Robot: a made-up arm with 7 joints.
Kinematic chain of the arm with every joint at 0, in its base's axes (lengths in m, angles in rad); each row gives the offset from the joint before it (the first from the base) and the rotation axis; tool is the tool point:
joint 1: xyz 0 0 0.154 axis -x
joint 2: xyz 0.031 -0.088 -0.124 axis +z
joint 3: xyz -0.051 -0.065 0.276 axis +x
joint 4: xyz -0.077 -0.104 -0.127 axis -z
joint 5: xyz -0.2 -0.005 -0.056 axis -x
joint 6: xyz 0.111 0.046 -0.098 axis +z
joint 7: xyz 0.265 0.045 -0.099 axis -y
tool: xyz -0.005 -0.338 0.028
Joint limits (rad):
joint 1: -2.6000..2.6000
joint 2: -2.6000..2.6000
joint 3: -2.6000..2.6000
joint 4: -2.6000..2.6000
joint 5: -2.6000..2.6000
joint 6: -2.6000..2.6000
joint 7: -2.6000..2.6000
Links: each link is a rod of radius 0.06 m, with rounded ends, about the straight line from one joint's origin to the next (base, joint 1, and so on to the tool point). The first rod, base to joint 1, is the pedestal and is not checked.
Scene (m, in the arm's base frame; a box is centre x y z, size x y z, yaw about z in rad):
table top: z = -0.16
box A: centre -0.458 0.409 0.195 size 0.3 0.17 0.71 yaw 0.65
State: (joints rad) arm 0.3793 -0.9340 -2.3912 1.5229 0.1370 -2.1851 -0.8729
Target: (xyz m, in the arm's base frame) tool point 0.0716 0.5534 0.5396
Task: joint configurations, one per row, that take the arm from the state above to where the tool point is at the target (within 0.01 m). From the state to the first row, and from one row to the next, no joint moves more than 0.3 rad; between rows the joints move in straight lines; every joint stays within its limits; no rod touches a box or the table.
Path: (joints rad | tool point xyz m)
1: 0.1104 -0.9734 -2.3691 1.4334 0.2366 -2.1856 -0.7995 | -0.5887 -0.1844 0.3160
2: -0.1585 -1.0128 -2.3470 1.3438 0.3362 -2.1861 -0.7261 | -0.6074 -0.1401 0.2704
3: -0.4275 -1.0522 -2.3249 1.2543 0.4358 -2.1866 -0.6527 | -0.6151 -0.0915 0.2636
4: -0.6964 -1.0916 -2.3028 1.1648 0.5354 -2.1871 -0.5793 | -0.6120 -0.0582 0.2914
5: -0.9653 -1.1310 -2.2807 1.0753 0.6350 -2.1876 -0.5059 | -0.5988 -0.0555 0.3411
6: -1.2342 -1.1704 -2.2586 0.9857 0.7346 -2.1881 -0.4325 | -0.5760 -0.0913 0.3945
7: -0.9771 -1.3139 -2.3269 0.9399 0.6537 -2.0611 -0.5278 | -0.4924 0.0106 0.5414
8: -0.7200 -1.4575 -2.3952 0.8940 0.5729 -1.9342 -0.6232 | -0.3781 0.1576 0.6322
9: -0.4629 -1.6010 -2.4634 0.8482 0.4920 -1.8072 -0.7185 | -0.2395 0.3173 0.6555
10: -0.2058 -1.7445 -2.5317 0.8023 0.4112 -1.6803 -0.8138 | -0.0857 0.4572 0.6176
11: 0.0513 -1.8880 -2.6000 0.7565 0.3303 -1.5533 -0.9091 | 0.0716 0.5534 0.5396

